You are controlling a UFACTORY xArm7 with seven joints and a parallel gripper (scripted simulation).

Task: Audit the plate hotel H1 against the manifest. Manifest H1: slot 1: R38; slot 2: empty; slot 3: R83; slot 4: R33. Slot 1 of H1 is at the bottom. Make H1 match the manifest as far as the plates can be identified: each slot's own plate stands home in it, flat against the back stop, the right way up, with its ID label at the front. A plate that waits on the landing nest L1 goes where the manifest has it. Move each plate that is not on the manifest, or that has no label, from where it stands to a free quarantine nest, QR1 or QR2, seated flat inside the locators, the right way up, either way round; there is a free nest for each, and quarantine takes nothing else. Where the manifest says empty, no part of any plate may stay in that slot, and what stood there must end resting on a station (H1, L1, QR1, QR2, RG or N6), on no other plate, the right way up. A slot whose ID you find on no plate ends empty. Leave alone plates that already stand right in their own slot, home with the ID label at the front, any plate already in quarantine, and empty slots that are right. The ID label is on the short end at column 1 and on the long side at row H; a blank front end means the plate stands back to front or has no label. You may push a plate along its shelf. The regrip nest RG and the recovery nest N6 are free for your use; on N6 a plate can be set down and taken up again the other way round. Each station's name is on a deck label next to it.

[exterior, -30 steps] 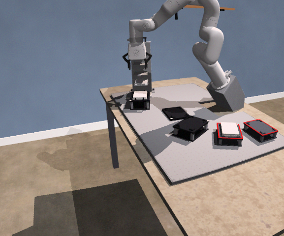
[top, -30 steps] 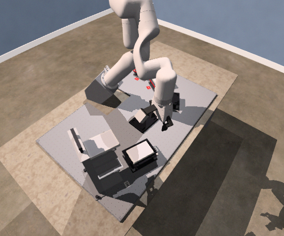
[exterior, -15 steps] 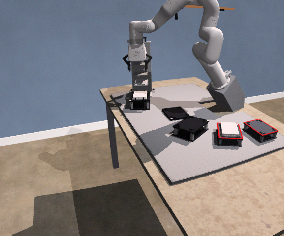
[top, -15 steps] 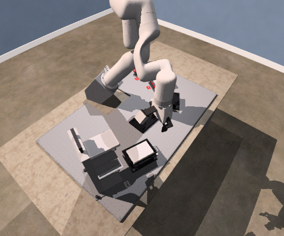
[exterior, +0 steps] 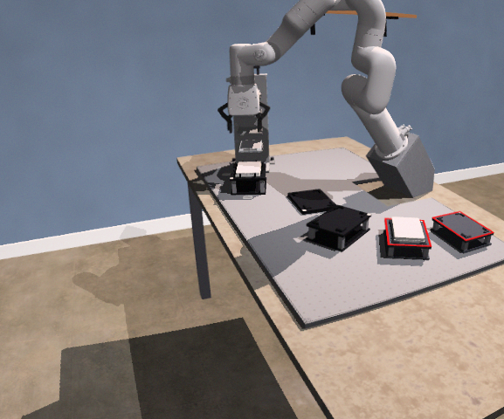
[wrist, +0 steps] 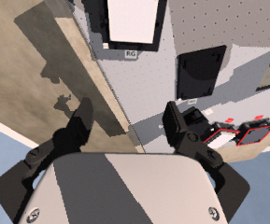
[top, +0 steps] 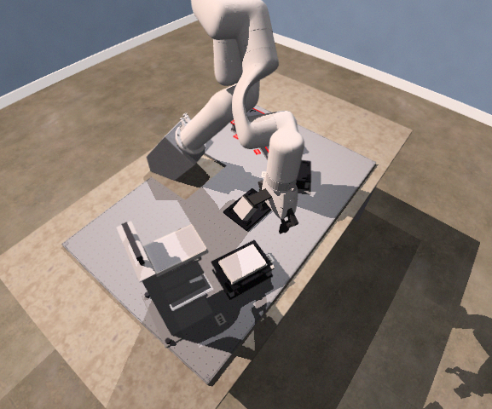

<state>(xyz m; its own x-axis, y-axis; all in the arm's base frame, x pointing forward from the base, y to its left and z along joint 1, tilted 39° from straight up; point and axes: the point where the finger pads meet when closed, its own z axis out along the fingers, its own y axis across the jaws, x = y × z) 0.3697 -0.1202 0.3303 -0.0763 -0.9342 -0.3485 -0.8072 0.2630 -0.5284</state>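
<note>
Now: the RG deck label 10 mm to the left of my hand and 240 mm below it. Also, from my hand: plate hotel H1 (30 mm behind, 370 mm to the right, 50 mm below); pale plate (30 mm behind, 290 mm to the right, 140 mm below); H1 deck label (80 mm ahead, 250 mm to the right, 240 mm below).
</note>
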